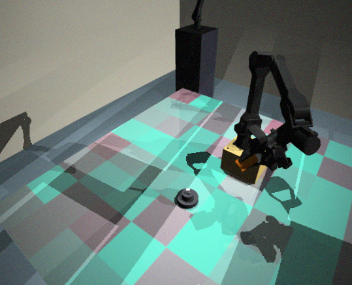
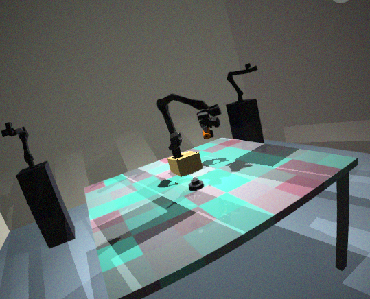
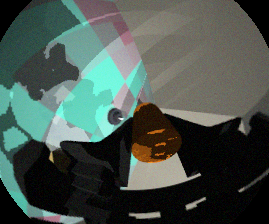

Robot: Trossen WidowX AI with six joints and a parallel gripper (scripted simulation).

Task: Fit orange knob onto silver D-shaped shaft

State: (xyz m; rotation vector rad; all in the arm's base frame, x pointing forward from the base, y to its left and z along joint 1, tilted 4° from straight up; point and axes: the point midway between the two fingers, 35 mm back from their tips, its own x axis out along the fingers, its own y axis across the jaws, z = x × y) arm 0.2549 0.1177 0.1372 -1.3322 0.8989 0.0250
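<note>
Now: the orange knob 2 cm behind my gripper tip, 2 cm to the left of it and 2 cm above it. Round my gripper tip: dark round pedestal 5 cm ahead, 16 cm to the right, 21 cm below.
</note>
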